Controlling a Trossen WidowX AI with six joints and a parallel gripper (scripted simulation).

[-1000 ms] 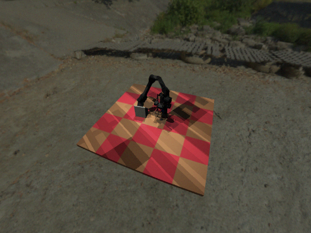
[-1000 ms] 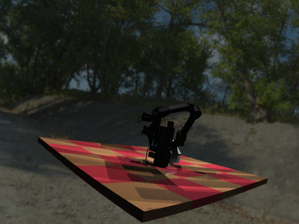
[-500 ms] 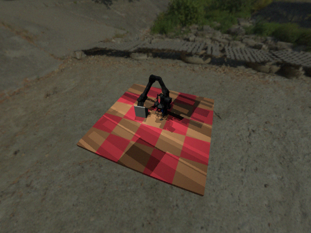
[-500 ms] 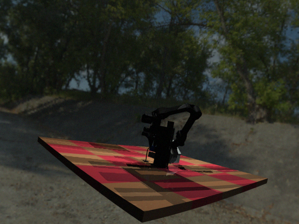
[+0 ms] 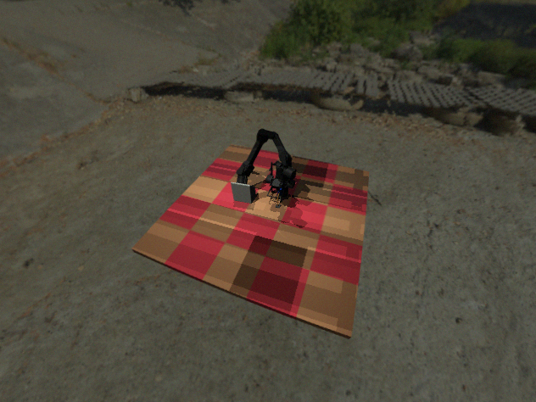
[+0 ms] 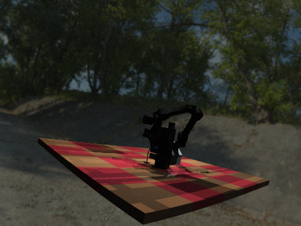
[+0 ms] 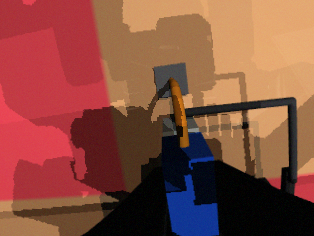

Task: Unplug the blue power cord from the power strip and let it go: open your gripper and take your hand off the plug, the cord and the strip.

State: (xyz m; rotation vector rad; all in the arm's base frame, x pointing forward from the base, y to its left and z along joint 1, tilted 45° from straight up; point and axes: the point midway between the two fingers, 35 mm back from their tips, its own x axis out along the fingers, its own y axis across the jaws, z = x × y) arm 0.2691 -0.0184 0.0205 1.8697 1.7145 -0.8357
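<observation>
Now: gripper tip 30 mm to the right of the blue plug.
</observation>
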